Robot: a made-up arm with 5 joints.
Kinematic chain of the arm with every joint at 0, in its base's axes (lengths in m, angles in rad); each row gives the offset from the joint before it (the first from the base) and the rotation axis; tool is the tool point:
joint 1: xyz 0 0 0.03 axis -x
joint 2: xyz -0.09 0 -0.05 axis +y
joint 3: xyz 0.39 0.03 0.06 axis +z
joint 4: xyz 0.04 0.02 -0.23 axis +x
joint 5: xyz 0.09 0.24 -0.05 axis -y
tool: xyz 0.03 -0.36 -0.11
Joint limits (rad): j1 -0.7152..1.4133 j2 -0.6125..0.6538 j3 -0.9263..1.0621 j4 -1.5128..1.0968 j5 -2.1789..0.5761
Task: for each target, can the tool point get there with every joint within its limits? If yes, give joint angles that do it. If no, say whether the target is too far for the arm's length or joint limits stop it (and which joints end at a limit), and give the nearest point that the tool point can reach.
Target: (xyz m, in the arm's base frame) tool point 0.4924 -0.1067 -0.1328
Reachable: yes | joints 0.6064 -0.3551 0.5370 0.1528 -0.7387
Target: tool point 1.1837 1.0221 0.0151
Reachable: no: too far | nearest point 0.4955 0.3598 -0.1082 | short by 0.963 m
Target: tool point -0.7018 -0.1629 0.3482
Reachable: no: joint limits stop it (at a limit: joint 1, joint 2, joint 3) | nearest point 0.0171 -0.4269 0.0983 | short by 0.806 m
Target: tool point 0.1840 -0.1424 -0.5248
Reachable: yes | joints 0.0467 0.5133 -0.1761 -0.1748 -0.3216
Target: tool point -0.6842 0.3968 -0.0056
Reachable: no: joint limits stop it (at a limit: joint 1, joint 2, joint 3, joint 4) | nearest point -0.0299 0.4740 -0.2676 | short by 0.709 m
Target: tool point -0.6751 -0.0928 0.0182
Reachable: no: joint limits stop it (at a limit: joint 2, joint 3) | nearest point 0.0143 -0.4138 -0.0226 | short by 0.762 m
